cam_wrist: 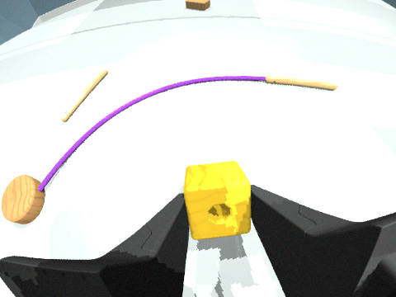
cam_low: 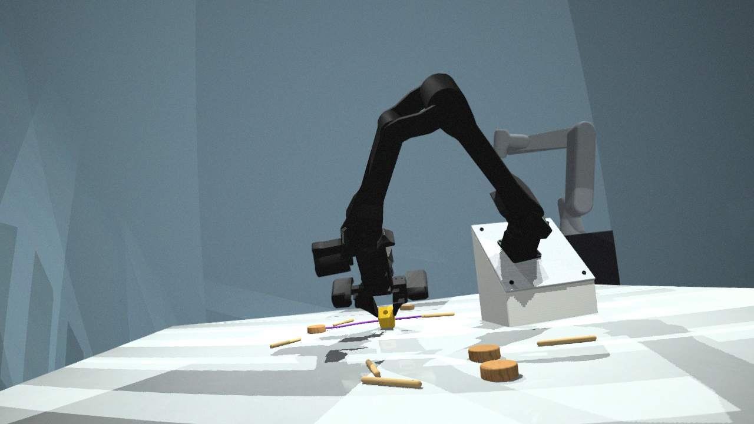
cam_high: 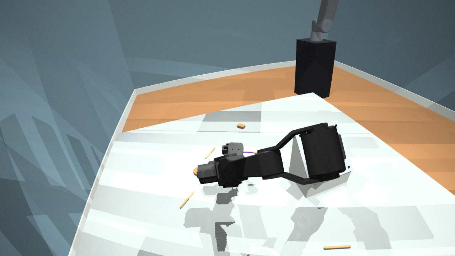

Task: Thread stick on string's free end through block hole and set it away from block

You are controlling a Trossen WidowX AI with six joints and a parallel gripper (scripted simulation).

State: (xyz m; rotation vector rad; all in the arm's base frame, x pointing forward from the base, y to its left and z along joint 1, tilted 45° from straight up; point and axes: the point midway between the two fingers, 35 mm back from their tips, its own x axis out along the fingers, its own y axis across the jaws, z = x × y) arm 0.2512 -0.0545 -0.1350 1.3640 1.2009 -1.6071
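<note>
My gripper tip is now right at the yellow block. From my gripper tip the other things lie so: small wooden piece (140 mm behind, 290 mm to the right, 20 mm below); round wooden button (140 mm ahead, 70 mm to the right, 20 mm below).
</note>
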